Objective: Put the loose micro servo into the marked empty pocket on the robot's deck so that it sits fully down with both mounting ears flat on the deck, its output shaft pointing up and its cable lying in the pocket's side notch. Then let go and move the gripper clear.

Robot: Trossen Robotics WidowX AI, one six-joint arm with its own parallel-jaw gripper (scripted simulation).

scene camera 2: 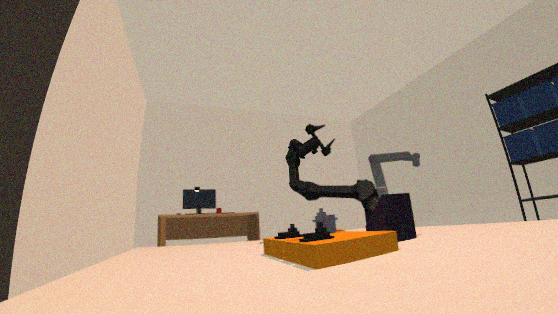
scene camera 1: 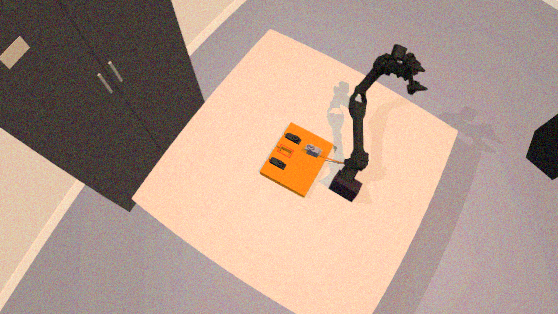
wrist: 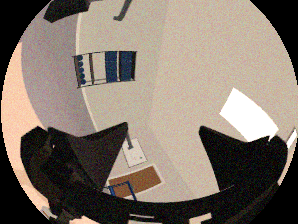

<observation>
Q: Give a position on an orange deck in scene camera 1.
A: At 301, 169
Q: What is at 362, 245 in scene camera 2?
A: An orange deck.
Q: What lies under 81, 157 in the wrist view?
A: My gripper.
</observation>
